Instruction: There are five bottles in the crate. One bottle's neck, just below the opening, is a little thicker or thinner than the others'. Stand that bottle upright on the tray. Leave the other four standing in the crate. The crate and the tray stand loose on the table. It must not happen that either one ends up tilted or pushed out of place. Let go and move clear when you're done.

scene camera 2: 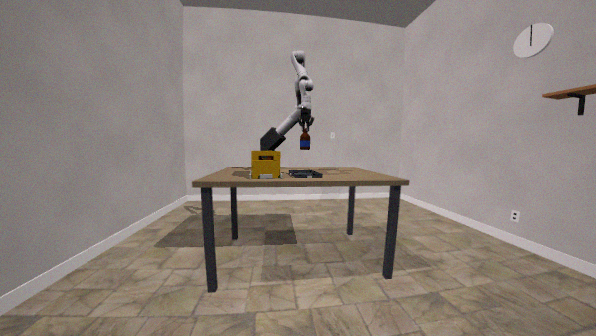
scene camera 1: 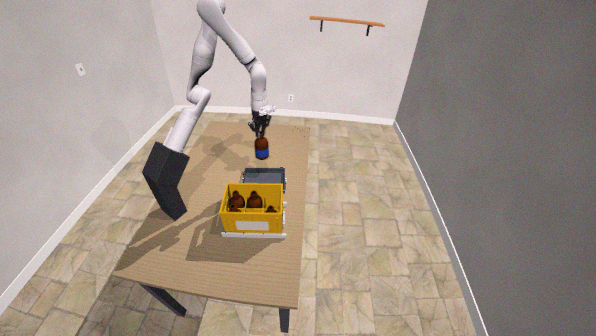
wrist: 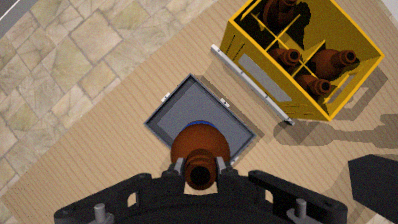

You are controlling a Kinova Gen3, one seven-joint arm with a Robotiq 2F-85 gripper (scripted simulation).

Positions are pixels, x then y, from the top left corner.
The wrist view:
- gripper: 200,167
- yellow crate: 249,51
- dark grey tray: 190,101
